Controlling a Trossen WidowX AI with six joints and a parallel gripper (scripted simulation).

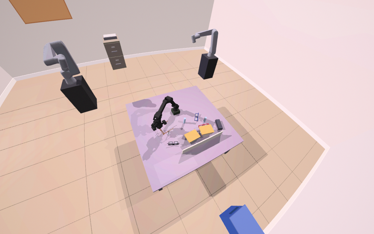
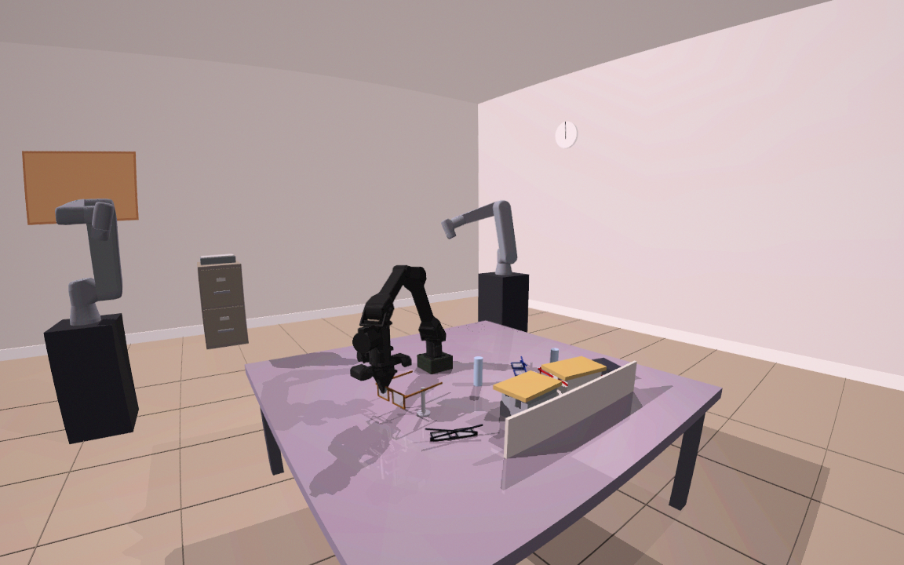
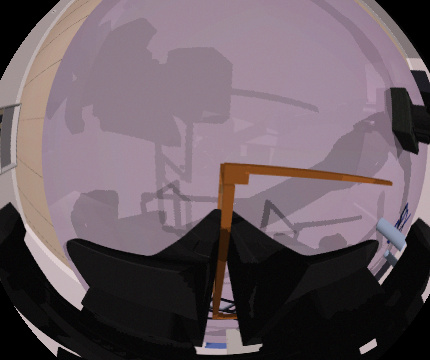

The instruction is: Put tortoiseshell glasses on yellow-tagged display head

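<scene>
Right now my gripper tip is 9 cm to the right of the post, 8 cm short of it and 4 cm above it. From my gripper tip the other things lie so: white board 42 cm to the left, 40 cm ahead, 1 cm below; black case 80 cm to the left, 25 cm ahead, 4 cm below.
</scene>
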